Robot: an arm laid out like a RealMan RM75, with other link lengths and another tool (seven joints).
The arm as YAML. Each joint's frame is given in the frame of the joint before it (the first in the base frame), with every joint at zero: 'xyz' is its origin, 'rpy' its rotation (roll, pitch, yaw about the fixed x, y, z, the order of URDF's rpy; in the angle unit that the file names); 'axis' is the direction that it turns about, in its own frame. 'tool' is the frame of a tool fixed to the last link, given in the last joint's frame.
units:
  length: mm
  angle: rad
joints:
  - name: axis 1
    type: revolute
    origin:
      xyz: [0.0, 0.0, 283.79]
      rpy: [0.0, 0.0, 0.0]
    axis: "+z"
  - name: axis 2
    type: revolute
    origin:
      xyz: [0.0, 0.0, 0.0]
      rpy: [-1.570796, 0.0, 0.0]
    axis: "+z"
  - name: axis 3
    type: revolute
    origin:
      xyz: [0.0, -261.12, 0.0]
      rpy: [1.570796, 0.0, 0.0]
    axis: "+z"
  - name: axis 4
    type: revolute
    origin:
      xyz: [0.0, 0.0, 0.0]
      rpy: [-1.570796, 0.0, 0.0]
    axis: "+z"
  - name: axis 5
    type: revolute
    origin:
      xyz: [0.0, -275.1, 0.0]
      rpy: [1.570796, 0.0, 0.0]
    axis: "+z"
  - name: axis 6
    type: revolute
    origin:
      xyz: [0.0, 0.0, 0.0]
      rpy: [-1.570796, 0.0, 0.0]
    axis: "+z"
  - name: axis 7
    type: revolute
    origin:
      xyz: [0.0, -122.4, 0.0]
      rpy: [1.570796, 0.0, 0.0]
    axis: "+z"
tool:
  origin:
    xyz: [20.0, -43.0, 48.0]
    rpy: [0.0, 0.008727, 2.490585]
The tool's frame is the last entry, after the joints.
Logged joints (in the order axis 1, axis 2, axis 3, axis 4, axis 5, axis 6, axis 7), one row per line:
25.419 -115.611 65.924 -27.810 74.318 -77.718 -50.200
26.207 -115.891 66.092 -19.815 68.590 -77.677 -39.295
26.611 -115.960 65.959 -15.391 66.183 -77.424 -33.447
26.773 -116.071 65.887 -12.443 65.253 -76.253 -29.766
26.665 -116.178 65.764 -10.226 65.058 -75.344 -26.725
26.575 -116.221 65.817 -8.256 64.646 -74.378 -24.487
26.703 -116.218 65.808 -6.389 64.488 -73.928 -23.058
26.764 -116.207 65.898 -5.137 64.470 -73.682 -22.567
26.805 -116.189 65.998 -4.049 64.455 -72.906 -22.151
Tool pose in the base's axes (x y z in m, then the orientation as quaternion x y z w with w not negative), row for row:
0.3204 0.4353 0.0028 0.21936 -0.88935 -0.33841 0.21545
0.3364 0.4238 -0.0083 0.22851 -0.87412 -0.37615 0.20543
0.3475 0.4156 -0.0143 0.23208 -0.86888 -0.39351 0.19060
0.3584 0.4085 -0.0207 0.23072 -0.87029 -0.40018 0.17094
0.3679 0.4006 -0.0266 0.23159 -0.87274 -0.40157 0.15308
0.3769 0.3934 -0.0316 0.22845 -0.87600 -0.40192 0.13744
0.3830 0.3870 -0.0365 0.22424 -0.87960 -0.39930 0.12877
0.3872 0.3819 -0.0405 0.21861 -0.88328 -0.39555 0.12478
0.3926 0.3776 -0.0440 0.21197 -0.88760 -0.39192 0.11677
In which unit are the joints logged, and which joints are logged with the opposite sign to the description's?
The joints are logged in degrees. Opposite sign: axis 2, axis 3, axis 5, axis 7.
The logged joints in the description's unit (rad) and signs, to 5 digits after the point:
0.44365 2.01779 -1.15059 -0.48538 -1.29709 -1.35643 0.87616
0.45740 2.02268 -1.15352 -0.34584 -1.19712 -1.35572 0.68583
0.46445 2.02388 -1.15120 -0.26862 -1.15511 -1.35130 0.58376
0.46728 2.02582 -1.14995 -0.21717 -1.13888 -1.33087 0.51951
0.46539 2.02769 -1.14780 -0.17848 -1.13548 -1.31500 0.46644
0.46382 2.02844 -1.14872 -0.14409 -1.12829 -1.29814 0.42738
0.46606 2.02839 -1.14857 -0.11151 -1.12553 -1.29029 0.40244
0.46712 2.02819 -1.15014 -0.08966 -1.12521 -1.28599 0.39387
0.46784 2.02788 -1.15188 -0.07067 -1.12495 -1.27245 0.38661

